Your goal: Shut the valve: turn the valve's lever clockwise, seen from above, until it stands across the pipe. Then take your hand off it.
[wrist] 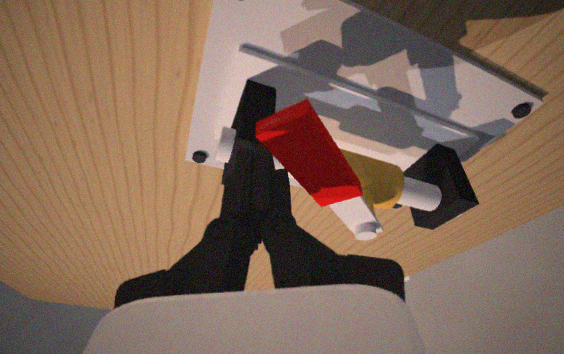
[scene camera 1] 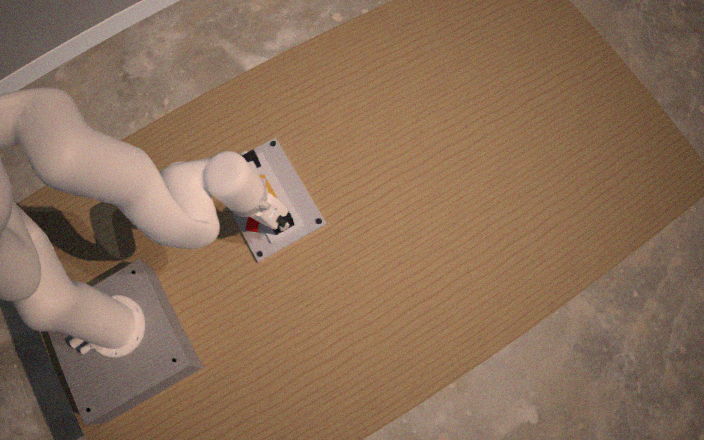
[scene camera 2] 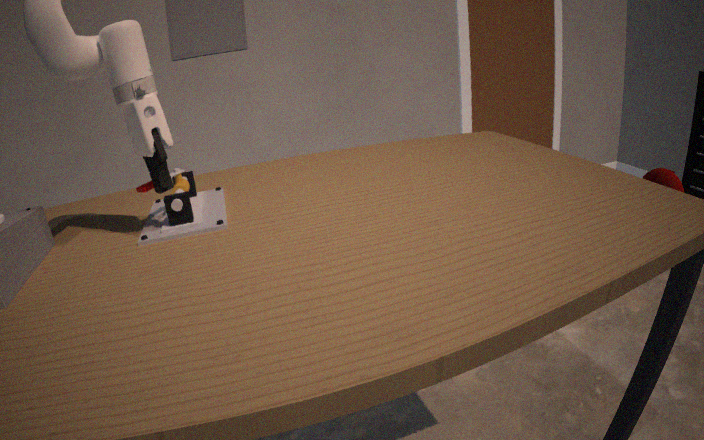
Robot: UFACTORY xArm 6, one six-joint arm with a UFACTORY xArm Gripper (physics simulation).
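Observation:
The valve's red lever (scene camera 1: 252, 224) (scene camera 2: 145, 186) (wrist: 310, 155) slants out from the pipe (wrist: 422, 193), roughly halfway between along it and across it. Its pale inner end sits over the yellow valve body (scene camera 1: 268, 185) (scene camera 2: 181, 183) (wrist: 377, 175). My gripper (scene camera 1: 280, 222) (scene camera 2: 164, 188) (wrist: 259, 166) is shut and empty. Its fingertips point down beside the lever's outer part, on the side towards the near black bracket (scene camera 2: 179, 208) (wrist: 252, 107). They look to be against the lever or very close to it; exact contact is hard to tell. In scene camera 1 the wrist hides part of the lever.
A grey base plate (scene camera 1: 303, 199) (scene camera 2: 211, 204) (wrist: 212, 75) with dark corner screws carries the valve on the wooden table (scene camera 1: 441, 181) (scene camera 2: 389, 259). The other black bracket (scene camera 1: 251, 157) (scene camera 2: 189, 181) (wrist: 445, 185) holds the pipe's far end. The robot's grey mounting block (scene camera 1: 150, 373) stands nearby.

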